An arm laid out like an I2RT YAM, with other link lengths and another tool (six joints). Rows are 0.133 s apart.
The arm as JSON. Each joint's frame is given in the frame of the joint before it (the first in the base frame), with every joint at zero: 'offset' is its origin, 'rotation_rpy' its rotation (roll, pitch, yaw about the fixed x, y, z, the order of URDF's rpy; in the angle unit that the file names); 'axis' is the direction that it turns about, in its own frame. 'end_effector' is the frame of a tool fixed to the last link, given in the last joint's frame.
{
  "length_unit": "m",
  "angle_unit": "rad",
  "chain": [
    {
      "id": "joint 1",
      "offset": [
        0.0,
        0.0,
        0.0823
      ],
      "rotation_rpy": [
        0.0,
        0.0,
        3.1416
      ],
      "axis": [
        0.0,
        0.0,
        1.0
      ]
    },
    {
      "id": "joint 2",
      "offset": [
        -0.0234,
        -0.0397,
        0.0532
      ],
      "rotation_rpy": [
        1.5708,
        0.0,
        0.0
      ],
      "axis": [
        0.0,
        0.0,
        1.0
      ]
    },
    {
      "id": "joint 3",
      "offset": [
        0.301,
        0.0,
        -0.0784
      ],
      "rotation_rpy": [
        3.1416,
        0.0,
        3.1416
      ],
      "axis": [
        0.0,
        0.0,
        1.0
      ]
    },
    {
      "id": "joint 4",
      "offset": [
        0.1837,
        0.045,
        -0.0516
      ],
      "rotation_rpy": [
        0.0,
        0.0,
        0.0
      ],
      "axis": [
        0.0,
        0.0,
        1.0
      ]
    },
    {
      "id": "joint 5",
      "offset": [
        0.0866,
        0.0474,
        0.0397
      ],
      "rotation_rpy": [
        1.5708,
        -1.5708,
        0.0
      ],
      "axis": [
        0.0,
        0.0,
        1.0
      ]
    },
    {
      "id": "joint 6",
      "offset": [
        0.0,
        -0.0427,
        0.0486
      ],
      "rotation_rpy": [
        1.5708,
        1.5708,
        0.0
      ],
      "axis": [
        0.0,
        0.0,
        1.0
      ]
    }
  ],
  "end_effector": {
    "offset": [
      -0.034,
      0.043,
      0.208
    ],
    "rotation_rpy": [
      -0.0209,
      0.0,
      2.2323
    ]
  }
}
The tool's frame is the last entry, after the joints.
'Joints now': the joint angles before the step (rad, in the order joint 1, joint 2, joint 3, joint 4, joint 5, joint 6). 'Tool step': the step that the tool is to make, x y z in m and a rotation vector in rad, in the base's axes. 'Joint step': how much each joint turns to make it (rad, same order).
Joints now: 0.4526 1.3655 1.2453 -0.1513 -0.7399 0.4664
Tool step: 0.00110 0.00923 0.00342 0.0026 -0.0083 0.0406
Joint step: 0.0031 0.0354 0.0369 -0.0037 -0.0358 -0.0156
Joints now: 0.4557 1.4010 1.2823 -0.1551 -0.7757 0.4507
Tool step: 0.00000 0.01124 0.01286 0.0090 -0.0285 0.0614
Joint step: 0.0000 0.0427 0.0745 -0.0237 -0.0580 -0.0298
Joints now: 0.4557 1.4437 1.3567 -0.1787 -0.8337 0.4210
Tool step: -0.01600 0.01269 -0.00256 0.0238 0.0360 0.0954
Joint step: -0.0008 0.0324 0.0003 0.0226 -0.1026 0.0160
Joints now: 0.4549 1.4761 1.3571 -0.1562 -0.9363 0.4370
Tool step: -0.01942 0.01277 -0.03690 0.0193 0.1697 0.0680
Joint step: 0.0077 0.0492 -0.1274 0.1384 -0.0847 0.1270
